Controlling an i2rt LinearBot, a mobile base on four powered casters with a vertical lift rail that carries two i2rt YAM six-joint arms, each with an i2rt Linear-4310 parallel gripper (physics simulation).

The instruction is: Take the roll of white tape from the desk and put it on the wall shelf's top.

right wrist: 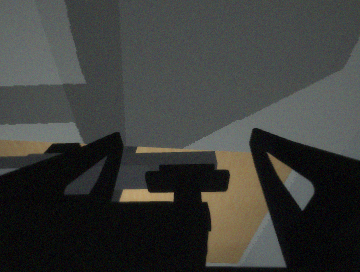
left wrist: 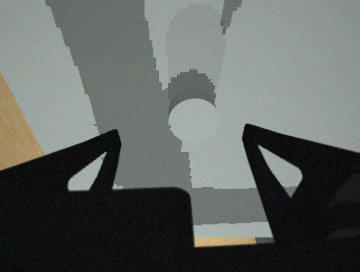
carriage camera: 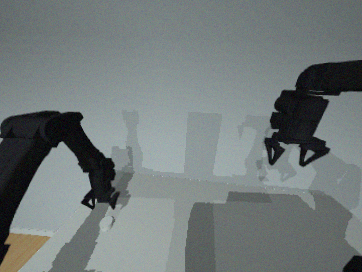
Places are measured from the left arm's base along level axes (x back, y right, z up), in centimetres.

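Pixels of known places: left gripper, between the fingertips: [left wrist: 181, 133] [carriage camera: 103, 208]; right gripper, between the fingertips: [right wrist: 185, 137] [carriage camera: 285, 165]; right arm's base, origin of its link: [right wrist: 187, 180].
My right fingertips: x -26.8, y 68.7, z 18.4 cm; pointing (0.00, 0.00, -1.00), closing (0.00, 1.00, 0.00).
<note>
Behind a point stands the place of what it marks.
The roll of white tape [carriage camera: 107, 223] @[x -32.7, y 2.0, z -21.3 cm] [left wrist: 194, 120] @[x -33.8, y 1.0, z -21.4 cm] lies on the pale desk [carriage camera: 145, 240] @[x -27.6, y 21.0, z -24.1 cm] [left wrist: 290, 75] @[x -37.6, y 11.7, z -24.1 cm], at the lower left in the carriage view. In the left wrist view it shows as a pale round disc between and beyond the fingertips. My left gripper [carriage camera: 100, 206] @[x -36.1, y -0.6, z -16.0 cm] [left wrist: 181, 133] @[x -36.1, y -0.6, z -16.0 cm] is open and empty, pointing down, a little above the tape and apart from it. My right gripper [carriage camera: 287, 164] @[x -26.8, y 68.7, z 18.4 cm] [right wrist: 185, 137] @[x -26.8, y 68.7, z 18.4 cm] is open and empty, high over the right part of the desk. The wall shelf does not show in these views.
A pale wall [carriage camera: 165, 60] @[x -74.0, y 24.6, z 52.8 cm] stands behind the desk and carries shadows of the arms. Wooden floor [carriage camera: 25, 247] @[x -73.3, y -115.4, z -119.1 cm] [left wrist: 15, 125] @[x 28.3, y -129.5, z -119.1 cm] [right wrist: 230, 200] @[x 187.4, y 127.5, z -119.1 cm] shows beyond the desk's edges. A dark grey part of the robot's base [right wrist: 145, 167] shows low in the right wrist view.
</note>
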